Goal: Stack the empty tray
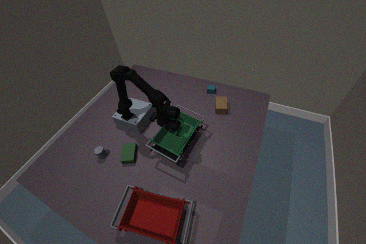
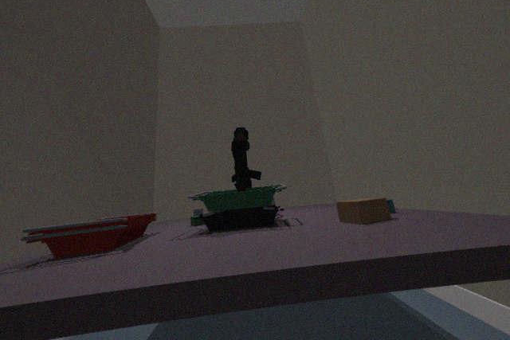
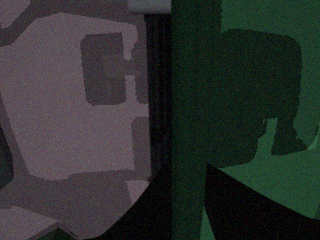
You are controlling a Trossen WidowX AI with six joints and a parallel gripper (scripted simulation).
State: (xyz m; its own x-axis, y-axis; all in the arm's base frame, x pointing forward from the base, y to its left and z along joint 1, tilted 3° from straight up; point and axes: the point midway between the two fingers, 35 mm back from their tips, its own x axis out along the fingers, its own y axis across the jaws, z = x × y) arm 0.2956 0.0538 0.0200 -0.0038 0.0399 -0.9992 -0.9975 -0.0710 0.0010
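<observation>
My gripper tip is now 8 cm short of the green tray, 1 cm to the right of it and 2 cm below it. Also, from my gripper tip: orange block (17 cm ahead, 40 cm to the left, 6 cm below); then grey cylinder (28 cm behind, 33 cm to the right, 6 cm below); then green block (14 cm behind, 23 cm to the right, 7 cm below).
</observation>
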